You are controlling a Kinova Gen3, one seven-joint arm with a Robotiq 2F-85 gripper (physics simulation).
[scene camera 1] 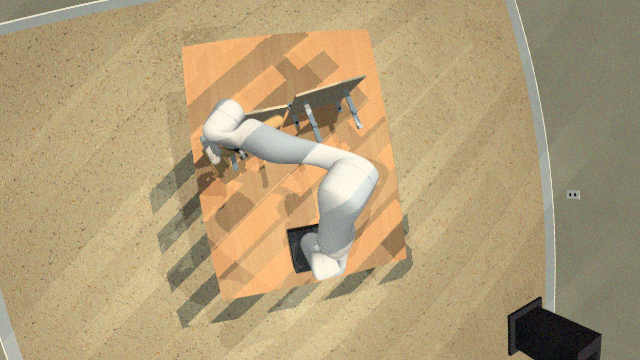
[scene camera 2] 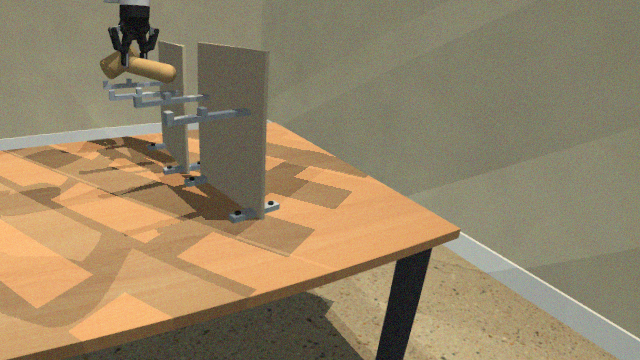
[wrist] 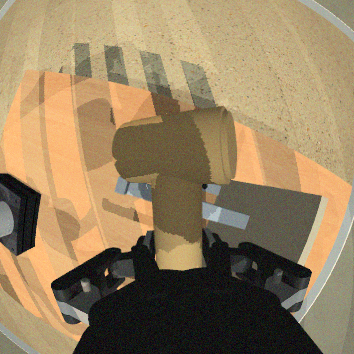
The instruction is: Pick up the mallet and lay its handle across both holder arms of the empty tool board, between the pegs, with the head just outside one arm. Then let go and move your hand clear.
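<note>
My gripper [scene camera 2: 134, 59] [wrist: 177, 238] is shut on the handle of the tan wooden mallet [scene camera 1: 273, 122] [scene camera 2: 152, 69] [wrist: 177, 210], close to its head. The mallet is held roughly level, a little above the two grey holder arms of the far tool board [scene camera 2: 172, 100] [wrist: 280, 225]. In the wrist view the mallet's head [wrist: 175, 145] lies beyond the outer holder arm [wrist: 227, 215]. That arm is partly hidden under the handle. Scene camera 2 shows a visible gap between the mallet and the arms. In scene camera 1 my own arm hides the gripper and much of the mallet.
A second upright board [scene camera 1: 330, 89] [scene camera 2: 232, 125] stands beside the far one, with two pegged holder arms [scene camera 1: 312, 122] [scene camera 2: 210, 116] sticking out and no tool on them. Bolted feet hold the boards to the wooden table [scene camera 1: 250, 250] [scene camera 2: 350, 240]. Striped shadows cross the table.
</note>
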